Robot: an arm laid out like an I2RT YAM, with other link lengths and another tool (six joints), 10 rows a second.
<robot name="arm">
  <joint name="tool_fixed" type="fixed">
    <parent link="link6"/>
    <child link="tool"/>
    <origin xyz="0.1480 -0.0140 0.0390" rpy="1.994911 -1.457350 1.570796"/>
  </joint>
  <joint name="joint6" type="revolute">
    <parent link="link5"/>
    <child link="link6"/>
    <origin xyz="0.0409 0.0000 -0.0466"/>
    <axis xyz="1 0 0"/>
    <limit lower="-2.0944" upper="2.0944"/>
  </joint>
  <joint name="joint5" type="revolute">
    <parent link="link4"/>
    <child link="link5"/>
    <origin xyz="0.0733 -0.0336 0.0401"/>
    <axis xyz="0 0 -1"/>
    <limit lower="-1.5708" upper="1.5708"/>
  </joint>
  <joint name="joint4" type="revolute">
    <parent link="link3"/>
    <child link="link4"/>
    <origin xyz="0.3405 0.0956 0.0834"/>
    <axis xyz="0 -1 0"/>
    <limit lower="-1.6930" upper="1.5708"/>
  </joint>
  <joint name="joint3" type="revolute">
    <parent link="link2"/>
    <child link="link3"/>
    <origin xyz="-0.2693 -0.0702 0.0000"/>
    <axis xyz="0 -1 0"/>
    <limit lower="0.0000" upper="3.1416"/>
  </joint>
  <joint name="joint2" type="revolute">
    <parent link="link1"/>
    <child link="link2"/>
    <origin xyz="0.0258 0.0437 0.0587"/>
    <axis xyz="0 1 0"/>
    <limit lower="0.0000" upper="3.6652"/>
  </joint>
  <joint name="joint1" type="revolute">
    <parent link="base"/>
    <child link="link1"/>
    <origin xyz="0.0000 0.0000 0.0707"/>
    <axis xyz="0 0 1"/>
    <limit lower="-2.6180" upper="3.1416"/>
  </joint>
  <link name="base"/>
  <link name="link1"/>
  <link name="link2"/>
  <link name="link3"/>
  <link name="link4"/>
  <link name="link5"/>
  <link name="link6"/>
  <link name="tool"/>
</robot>
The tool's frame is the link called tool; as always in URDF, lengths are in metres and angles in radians.
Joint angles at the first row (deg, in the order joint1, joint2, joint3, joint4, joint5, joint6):
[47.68 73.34 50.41 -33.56 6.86 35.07]
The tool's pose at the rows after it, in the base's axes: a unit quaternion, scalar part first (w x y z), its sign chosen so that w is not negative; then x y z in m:
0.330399 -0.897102 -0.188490 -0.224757 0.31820 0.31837 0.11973
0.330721 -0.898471 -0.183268 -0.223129 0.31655 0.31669 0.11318
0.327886 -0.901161 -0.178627 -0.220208 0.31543 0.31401 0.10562
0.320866 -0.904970 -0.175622 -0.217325 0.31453 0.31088 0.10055
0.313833 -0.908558 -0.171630 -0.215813 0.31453 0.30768 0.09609
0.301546 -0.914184 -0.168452 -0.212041 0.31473 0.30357 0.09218
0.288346 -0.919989 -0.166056 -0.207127 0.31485 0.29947 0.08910
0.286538 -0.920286 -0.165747 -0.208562 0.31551 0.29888 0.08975
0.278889 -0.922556 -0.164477 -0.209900 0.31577 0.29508 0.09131
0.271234 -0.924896 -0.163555 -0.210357 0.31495 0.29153 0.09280
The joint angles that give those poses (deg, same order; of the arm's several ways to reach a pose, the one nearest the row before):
[47.61 73.46 49.41 -32.57 6.68 35.63]
[47.65 73.48 48.50 -31.93 6.68 36.29]
[47.60 73.74 47.72 -31.52 6.81 36.74]
[47.65 74.09 47.48 -31.84 7.34 37.00]
[47.63 74.50 47.32 -32.07 7.94 37.33]
[47.64 75.25 47.70 -33.09 8.85 37.52]
[47.64 76.06 48.30 -34.42 9.74 37.62]
[47.63 76.08 48.38 -34.49 10.01 37.62]
[47.59 75.89 48.54 -35.32 10.79 37.62]
[47.68 75.65 48.67 -36.26 11.57 37.70]

